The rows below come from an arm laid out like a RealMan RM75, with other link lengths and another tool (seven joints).
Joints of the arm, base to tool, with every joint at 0 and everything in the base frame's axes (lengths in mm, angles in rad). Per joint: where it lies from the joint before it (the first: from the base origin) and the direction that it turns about. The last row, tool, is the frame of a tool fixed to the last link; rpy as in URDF.
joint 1: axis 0 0 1 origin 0 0 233.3
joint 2: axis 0 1 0 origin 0 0 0
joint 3: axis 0 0 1 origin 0 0 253.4
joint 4: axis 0 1 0 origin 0 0 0
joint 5: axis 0 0 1 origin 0 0 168
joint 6: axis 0 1 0 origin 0 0 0
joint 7: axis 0 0 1 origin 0 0 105.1
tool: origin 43 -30 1 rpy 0 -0.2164 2.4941
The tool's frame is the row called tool.
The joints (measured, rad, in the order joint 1, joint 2, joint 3, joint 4, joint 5, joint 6, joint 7), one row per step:
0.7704 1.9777 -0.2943 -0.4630 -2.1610 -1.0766 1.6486
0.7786 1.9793 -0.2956 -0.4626 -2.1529 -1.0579 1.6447
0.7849 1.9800 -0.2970 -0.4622 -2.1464 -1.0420 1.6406
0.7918 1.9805 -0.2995 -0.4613 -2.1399 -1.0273 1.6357
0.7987 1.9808 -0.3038 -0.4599 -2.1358 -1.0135 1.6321
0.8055 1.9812 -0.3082 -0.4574 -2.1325 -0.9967 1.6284
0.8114 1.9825 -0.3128 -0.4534 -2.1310 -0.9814 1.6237
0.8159 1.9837 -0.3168 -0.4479 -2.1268 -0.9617 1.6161
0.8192 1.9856 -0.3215 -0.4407 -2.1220 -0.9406 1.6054
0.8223 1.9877 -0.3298 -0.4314 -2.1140 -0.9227 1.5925
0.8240 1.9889 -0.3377 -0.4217 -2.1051 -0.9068 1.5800
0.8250 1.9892 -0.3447 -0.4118 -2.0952 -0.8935 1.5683
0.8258 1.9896 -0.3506 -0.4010 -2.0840 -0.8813 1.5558
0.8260 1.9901 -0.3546 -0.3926 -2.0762 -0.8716 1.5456
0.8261 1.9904 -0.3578 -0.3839 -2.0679 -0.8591 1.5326
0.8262 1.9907 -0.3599 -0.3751 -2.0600 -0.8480 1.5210
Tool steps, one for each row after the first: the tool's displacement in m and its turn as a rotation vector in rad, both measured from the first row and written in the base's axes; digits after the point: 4 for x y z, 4 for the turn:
-0.0021 0.0034 0.0005 0.0147 -0.0044 -0.0008
-0.0036 0.0061 0.0012 0.0272 -0.0096 -0.0017
-0.0054 0.0090 0.0018 0.0380 -0.0153 -0.0005
-0.0072 0.0116 0.0022 0.0453 -0.0225 0.0010
-0.0086 0.0141 0.0024 0.0530 -0.0311 0.0002
-0.0098 0.0159 0.0018 0.0569 -0.0400 -0.0003
-0.0102 0.0175 0.0013 0.0646 -0.0498 -0.0040
-0.0101 0.0186 0.0003 0.0714 -0.0613 -0.0082
-0.0104 0.0195 -0.0016 0.0742 -0.0717 -0.0083
-0.0102 0.0200 -0.0033 0.0766 -0.0806 -0.0092
-0.0100 0.0203 -0.0047 0.0788 -0.0868 -0.0104
-0.0097 0.0204 -0.0063 0.0810 -0.0910 -0.0116
-0.0092 0.0203 -0.0077 0.0824 -0.0950 -0.0131
-0.0084 0.0203 -0.0086 0.0862 -0.1017 -0.0156
-0.0076 0.0201 -0.0098 0.0893 -0.1063 -0.0186

